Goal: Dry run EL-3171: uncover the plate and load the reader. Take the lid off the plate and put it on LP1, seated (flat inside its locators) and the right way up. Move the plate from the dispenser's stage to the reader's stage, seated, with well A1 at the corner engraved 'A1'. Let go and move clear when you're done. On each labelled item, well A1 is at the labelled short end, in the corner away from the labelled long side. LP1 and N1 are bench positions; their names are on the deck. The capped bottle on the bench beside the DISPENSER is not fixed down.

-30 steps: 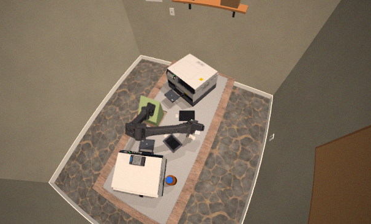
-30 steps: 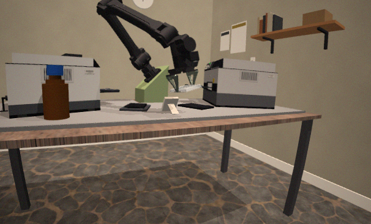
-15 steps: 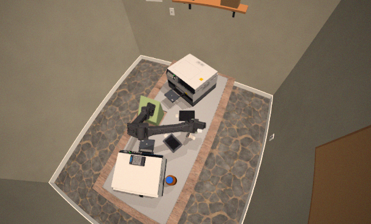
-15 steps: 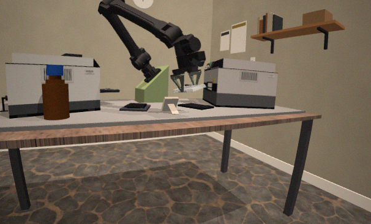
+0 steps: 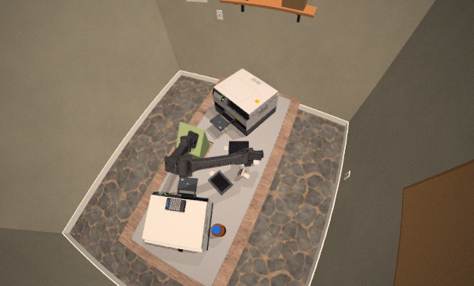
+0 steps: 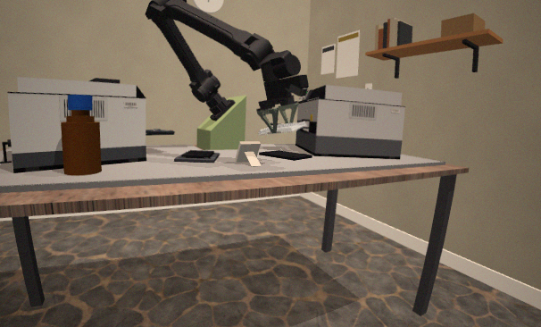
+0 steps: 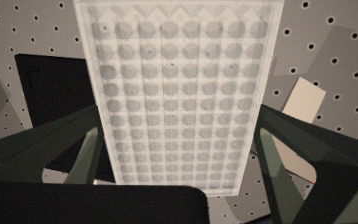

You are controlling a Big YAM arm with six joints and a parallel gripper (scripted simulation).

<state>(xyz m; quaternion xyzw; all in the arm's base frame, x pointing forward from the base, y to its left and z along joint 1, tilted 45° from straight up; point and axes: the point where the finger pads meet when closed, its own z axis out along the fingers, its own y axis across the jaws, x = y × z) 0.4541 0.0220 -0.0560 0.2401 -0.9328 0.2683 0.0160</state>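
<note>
The black pad lies 14 cm behind my hand, 11 cm below it and 10 cm to the left of it. Round my hand: lidded white well plate: right at my hand; then dark lid: 23 cm to the right, 14 cm behind, 10 cm below; then grey pad: 23 cm to the right, 14 cm behind, 11 cm below.
</note>
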